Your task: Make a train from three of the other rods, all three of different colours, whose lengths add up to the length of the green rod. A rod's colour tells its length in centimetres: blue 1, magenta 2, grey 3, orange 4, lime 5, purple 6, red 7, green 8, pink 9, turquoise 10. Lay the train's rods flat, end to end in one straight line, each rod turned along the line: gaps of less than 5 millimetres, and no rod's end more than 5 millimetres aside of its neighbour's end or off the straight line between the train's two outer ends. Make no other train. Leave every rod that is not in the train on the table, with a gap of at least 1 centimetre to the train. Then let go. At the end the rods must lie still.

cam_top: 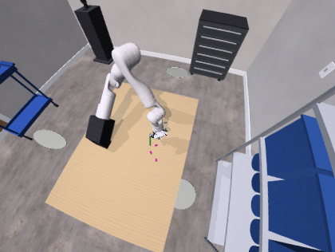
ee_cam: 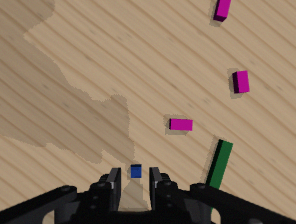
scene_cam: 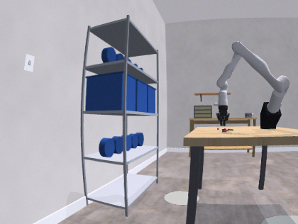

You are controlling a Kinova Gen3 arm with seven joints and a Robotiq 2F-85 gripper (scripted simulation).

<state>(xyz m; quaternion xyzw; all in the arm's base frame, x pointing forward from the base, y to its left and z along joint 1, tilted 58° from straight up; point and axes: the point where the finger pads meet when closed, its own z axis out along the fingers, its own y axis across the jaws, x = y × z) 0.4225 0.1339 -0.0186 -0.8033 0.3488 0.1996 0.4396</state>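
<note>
Now: hand 5 cm above the small blue rod. From my hand the other things lie so: grey rod 1 cm behind, 16 cm to the left, 5 cm below; green rod 6 cm behind, 4 cm to the right, 5 cm below; orange rod 3 cm behind, 4 cm to the left, 5 cm below.
</note>
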